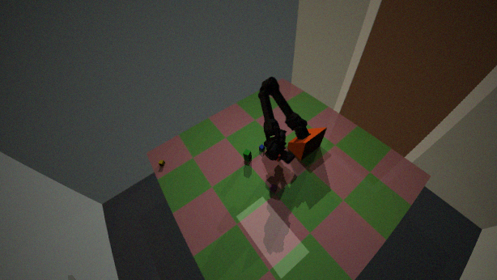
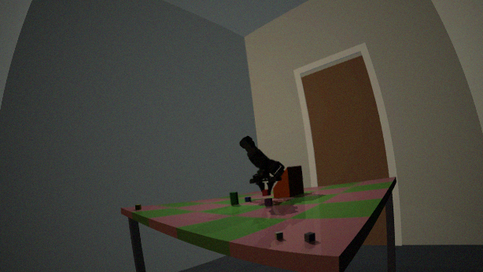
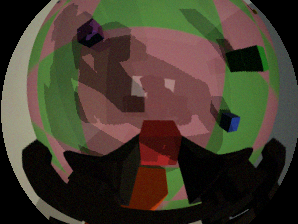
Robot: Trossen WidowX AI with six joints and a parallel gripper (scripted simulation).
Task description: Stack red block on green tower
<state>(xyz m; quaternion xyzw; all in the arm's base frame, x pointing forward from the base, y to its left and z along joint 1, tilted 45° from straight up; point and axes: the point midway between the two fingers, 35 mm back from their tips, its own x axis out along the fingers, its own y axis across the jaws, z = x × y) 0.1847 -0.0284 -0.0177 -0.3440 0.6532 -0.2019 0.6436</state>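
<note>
My gripper tip is now 30 mm short of the blue cube, 130 mm to the left of it and 20 mm above it. Also, from my gripper tip: red block 10 mm above; then yellow cube 640 mm ahead, 410 mm to the right, 20 mm below; then purple cube 130 mm ahead, 130 mm to the left, 20 mm below.
</note>
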